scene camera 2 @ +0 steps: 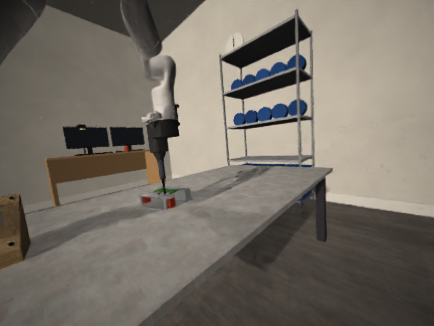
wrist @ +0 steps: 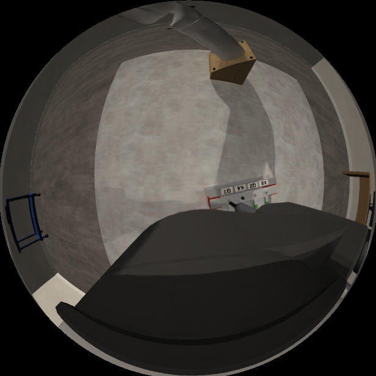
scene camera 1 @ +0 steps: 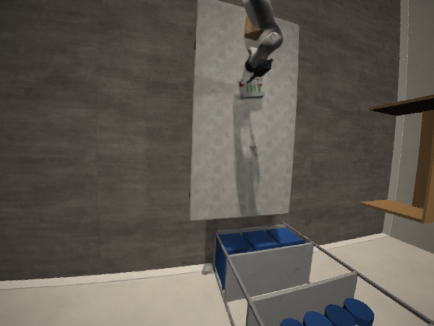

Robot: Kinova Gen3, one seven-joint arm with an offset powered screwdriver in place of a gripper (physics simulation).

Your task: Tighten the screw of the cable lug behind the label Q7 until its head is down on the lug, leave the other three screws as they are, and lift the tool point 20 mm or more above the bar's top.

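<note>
The grey-white terminal bar [scene camera 1: 252, 95] [scene camera 2: 158, 203] [wrist: 213, 191] has red parts at its ends and green pieces on top. In the wrist view the label Q7 [wrist: 227, 191] is at the left of its label row, beside the labels K4 [wrist: 240, 188], Q2 [wrist: 253, 185] and X8 [wrist: 264, 183]. My screwdriver [scene camera 1: 250, 81] [scene camera 2: 164, 192] [wrist: 231, 203] points down, its tip at the place behind Q7. The tip covers the Q7 screw, so its head height and contact cannot be told. The screwdriver has no fingers. A dark round spot shows behind K4; screws behind Q2 and X8 look small.
The bar stands on a long grey table [scene camera 1: 215, 150] [scene camera 2: 210, 235] [wrist: 150, 125]. A wooden block [scene camera 1: 253, 30] [scene camera 2: 12, 230] [wrist: 232, 70] stands near the arm's base. A shelf rack [scene camera 2: 298, 140] with blue items and a desk [scene camera 2: 95, 165] with two monitors stand beyond the table.
</note>
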